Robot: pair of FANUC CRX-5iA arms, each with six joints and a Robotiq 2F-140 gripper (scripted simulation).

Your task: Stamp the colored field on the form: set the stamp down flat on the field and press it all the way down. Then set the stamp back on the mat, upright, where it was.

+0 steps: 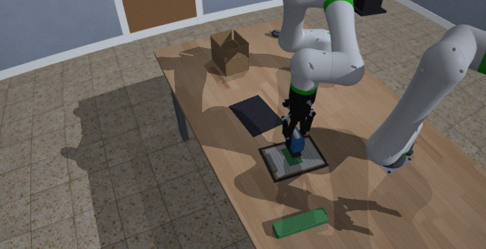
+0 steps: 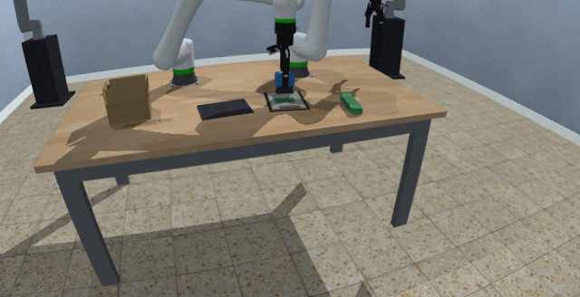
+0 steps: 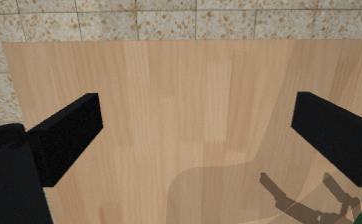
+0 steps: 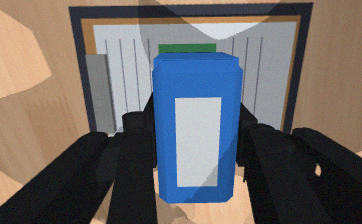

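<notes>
Now: the blue stamp 2 cm below my right hand. From my right hand the other things lie so: dark mat: 5 cm ahead, 29 cm to the right, 11 cm below; green case: 11 cm ahead, 29 cm to the left, 10 cm below.
</notes>
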